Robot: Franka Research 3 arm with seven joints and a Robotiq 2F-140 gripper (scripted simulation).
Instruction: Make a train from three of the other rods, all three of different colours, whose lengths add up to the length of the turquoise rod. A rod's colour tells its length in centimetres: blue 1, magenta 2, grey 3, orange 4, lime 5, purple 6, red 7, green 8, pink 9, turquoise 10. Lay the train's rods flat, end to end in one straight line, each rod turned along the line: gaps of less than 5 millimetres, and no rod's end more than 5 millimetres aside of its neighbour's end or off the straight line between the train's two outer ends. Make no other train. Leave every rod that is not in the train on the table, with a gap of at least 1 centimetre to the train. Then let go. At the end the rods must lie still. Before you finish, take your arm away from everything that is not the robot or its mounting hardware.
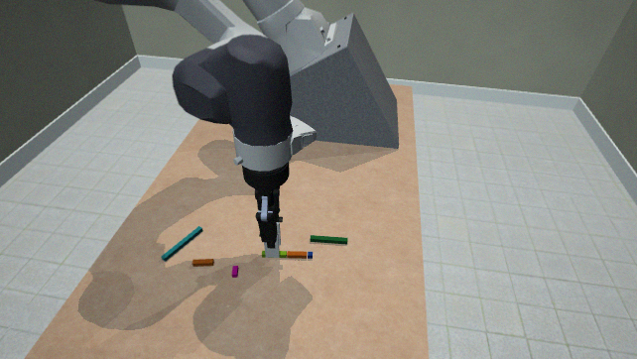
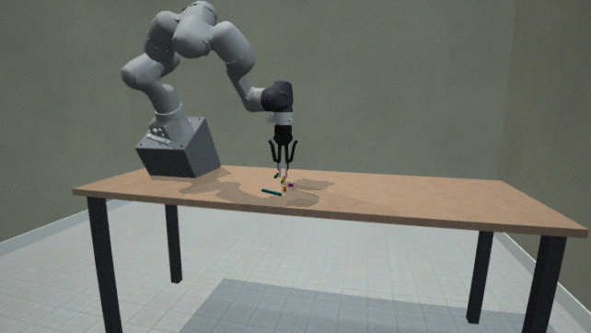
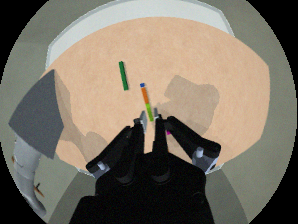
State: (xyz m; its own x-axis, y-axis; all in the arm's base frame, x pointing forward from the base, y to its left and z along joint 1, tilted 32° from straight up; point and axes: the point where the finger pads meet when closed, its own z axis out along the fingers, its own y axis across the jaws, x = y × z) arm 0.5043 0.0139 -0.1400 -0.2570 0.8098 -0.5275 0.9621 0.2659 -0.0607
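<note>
Right now my hand is 5 cm above the lime rod. Round my hand: blue rod: 7 cm to the left, 5 cm below, 2 cm behind; then green rod: 10 cm to the left, 7 cm behind, 5 cm below; then magenta rod: 6 cm to the right, 6 cm ahead, 5 cm below.
</note>
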